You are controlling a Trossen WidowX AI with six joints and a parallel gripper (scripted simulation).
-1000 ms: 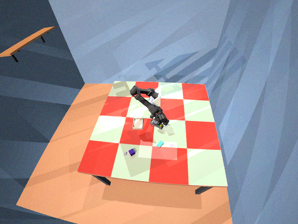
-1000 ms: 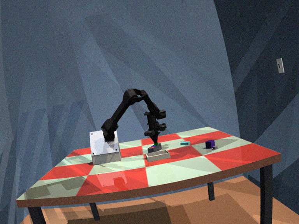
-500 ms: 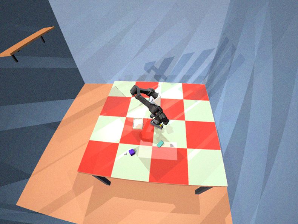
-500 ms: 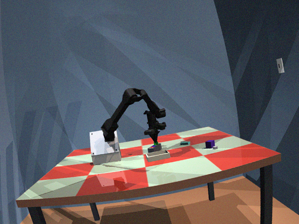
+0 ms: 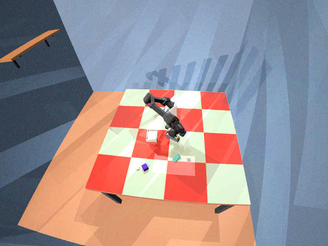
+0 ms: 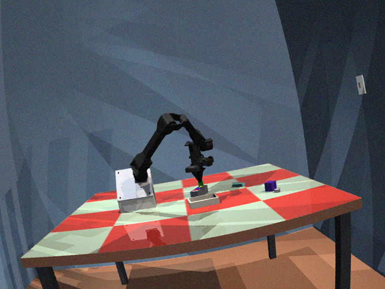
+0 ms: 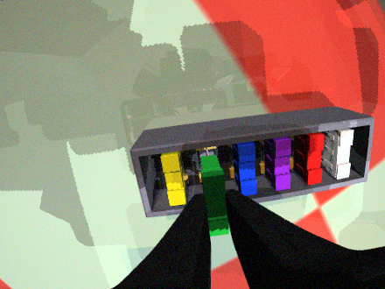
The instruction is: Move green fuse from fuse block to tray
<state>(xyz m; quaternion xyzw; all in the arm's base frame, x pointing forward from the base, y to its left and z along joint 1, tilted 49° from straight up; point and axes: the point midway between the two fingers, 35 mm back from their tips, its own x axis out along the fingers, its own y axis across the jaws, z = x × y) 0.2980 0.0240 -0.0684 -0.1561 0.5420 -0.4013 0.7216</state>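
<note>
Now: the beige tray 22 cm to the right of my gripper tip and 6 cm below it. Round my gripper tip: teal block (20 cm ahead, 3 cm to the left, 6 cm below); then green fuse (1 cm below); then purple cube (33 cm ahead, 21 cm to the right, 4 cm below).
</note>
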